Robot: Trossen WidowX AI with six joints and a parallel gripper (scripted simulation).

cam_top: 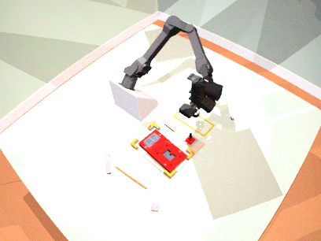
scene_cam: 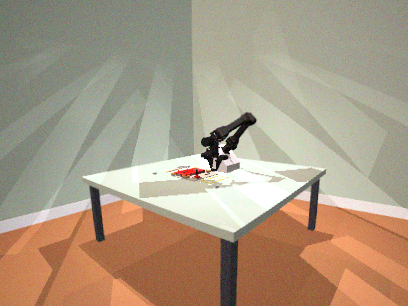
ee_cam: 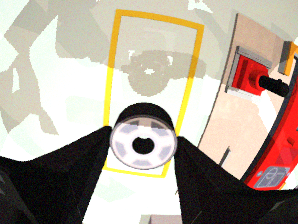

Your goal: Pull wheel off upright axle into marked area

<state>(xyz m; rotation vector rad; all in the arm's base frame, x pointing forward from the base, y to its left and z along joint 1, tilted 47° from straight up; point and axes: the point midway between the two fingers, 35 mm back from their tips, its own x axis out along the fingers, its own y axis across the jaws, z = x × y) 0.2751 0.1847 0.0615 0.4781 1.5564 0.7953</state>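
The upright axle lies 70 mm ahead of my gripper tip, 100 mm to the right of it and 30 mm below it. The rest, counted from my gripper tip: small white bar 90 mm behind, 440 mm to the right, 60 mm below; wheel right at my gripper tip; thin wooden stick 30 mm ahead, 410 mm to the right, 60 mm below.
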